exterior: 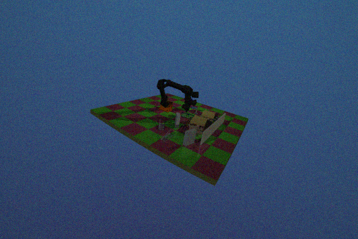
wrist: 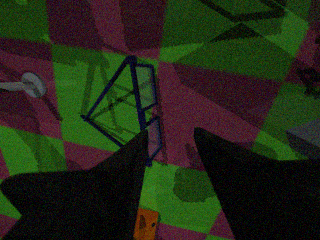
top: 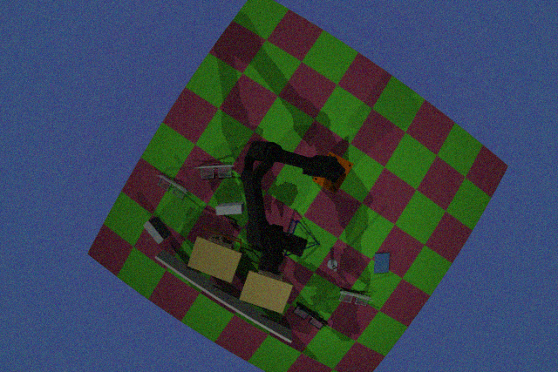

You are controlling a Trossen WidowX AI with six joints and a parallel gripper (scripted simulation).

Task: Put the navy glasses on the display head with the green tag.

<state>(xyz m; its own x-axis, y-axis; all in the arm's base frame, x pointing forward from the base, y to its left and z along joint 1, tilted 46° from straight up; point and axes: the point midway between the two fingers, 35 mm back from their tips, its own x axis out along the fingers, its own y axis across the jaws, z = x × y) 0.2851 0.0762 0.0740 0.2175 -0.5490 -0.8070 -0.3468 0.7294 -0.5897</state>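
Now: gripper tip 3 cm past the grey peg, 23 cm to the right of it and 6 cm above it. Round my gripper tip: long low wall (33 cm ahead, 3 cm below); then blue square (16 cm behind, 38 cm to the left, 8 cm below).
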